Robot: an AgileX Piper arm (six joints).
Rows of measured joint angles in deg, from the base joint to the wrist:
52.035 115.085 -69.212 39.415 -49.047 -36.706
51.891 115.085 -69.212 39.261 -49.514 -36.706
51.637 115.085 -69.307 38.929 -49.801 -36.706
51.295 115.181 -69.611 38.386 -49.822 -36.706
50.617 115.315 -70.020 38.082 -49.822 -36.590
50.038 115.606 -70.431 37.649 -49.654 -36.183
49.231 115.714 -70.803 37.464 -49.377 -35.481
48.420 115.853 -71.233 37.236 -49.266 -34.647
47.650 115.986 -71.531 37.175 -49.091 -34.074
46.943 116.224 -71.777 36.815 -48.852 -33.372
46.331 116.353 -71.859 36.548 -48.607 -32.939
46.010 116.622 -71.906 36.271 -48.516 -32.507
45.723 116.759 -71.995 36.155 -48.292 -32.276
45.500 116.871 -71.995 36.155 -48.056 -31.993
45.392 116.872 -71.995 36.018 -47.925 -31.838
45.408 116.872 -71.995 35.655 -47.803 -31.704
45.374 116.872 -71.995 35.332 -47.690 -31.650
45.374 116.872 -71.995 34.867 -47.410 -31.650
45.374 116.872 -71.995 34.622 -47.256 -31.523
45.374 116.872 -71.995 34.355 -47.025 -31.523
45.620 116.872 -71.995 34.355 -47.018 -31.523
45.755 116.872 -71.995 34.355 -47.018 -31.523
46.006 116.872 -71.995 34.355 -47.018 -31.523
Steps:
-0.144 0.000 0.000 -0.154 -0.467 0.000
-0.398 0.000 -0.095 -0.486 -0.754 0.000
-0.740 0.096 -0.399 -1.029 -0.775 0.000
-1.418 0.230 -0.808 -1.333 -0.775 0.116
-1.997 0.521 -1.219 -1.766 -0.607 0.523
-2.804 0.629 -1.591 -1.951 -0.330 1.225
-3.615 0.768 -2.021 -2.179 -0.219 2.059
-4.385 0.901 -2.319 -2.240 -0.044 2.632
-5.092 1.139 -2.565 -2.600 0.195 3.334
-5.704 1.268 -2.647 -2.867 0.440 3.767
-6.025 1.537 -2.694 -3.144 0.531 4.199
-6.312 1.674 -2.783 -3.260 0.755 4.430
-6.535 1.786 -2.783 -3.260 0.991 4.713
-6.643 1.787 -2.783 -3.397 1.122 4.868
-6.627 1.787 -2.783 -3.760 1.244 5.002
-6.661 1.787 -2.783 -4.083 1.357 5.056
-6.661 1.787 -2.783 -4.548 1.637 5.056
-6.661 1.787 -2.783 -4.793 1.791 5.183
-6.661 1.787 -2.783 -5.060 2.022 5.183
-6.415 1.787 -2.783 -5.060 2.029 5.183
-6.280 1.787 -2.783 -5.060 2.029 5.183
-6.029 1.787 -2.783 -5.060 2.029 5.183

